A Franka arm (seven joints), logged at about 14 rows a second.
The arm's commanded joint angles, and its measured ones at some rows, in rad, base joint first. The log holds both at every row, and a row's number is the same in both.
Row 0, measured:
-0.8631, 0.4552, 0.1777, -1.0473, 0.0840, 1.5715, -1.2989
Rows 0 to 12, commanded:
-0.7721, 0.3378, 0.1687, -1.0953, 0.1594, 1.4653, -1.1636
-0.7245, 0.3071, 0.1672, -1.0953, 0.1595, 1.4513, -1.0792
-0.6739, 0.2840, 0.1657, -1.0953, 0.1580, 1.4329, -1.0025
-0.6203, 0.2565, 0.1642, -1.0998, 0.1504, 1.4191, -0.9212
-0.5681, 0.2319, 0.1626, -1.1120, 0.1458, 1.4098, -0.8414
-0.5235, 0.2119, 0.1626, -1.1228, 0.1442, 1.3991, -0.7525
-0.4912, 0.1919, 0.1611, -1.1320, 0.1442, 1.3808, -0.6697
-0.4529, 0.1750, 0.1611, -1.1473, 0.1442, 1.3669, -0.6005
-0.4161, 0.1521, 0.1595, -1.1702, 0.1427, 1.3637, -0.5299
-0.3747, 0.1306, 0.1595, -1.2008, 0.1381, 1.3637, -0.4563
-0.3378, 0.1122, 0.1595, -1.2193, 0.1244, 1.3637, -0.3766
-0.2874, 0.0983, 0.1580, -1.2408, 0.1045, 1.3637, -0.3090
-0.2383, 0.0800, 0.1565, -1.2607, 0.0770, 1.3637, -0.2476
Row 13, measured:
-0.3154, 0.1441, 0.1745, -1.1815, 0.1189, 1.3602, -0.3522
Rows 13 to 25, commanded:
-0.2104, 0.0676, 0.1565, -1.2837, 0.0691, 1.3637, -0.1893
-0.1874, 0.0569, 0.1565, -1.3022, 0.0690, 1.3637, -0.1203
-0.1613, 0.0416, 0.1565, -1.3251, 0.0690, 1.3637, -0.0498
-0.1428, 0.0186, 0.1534, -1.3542, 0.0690, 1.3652, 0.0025
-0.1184, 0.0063, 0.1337, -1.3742, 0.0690, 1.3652, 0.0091
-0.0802, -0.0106, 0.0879, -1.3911, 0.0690, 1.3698, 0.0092
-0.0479, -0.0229, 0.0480, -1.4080, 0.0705, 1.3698, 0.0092
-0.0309, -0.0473, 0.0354, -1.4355, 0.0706, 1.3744, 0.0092
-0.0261, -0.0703, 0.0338, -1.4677, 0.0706, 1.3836, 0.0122
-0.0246, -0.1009, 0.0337, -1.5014, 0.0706, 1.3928, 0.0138
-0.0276, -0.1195, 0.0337, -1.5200, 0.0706, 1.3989, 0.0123
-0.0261, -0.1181, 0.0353, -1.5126, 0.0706, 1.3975, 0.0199
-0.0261, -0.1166, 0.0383, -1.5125, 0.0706, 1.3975, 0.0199
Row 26, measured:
-0.0461, -0.0739, 0.0482, -1.4623, 0.0782, 1.3718, -0.0019
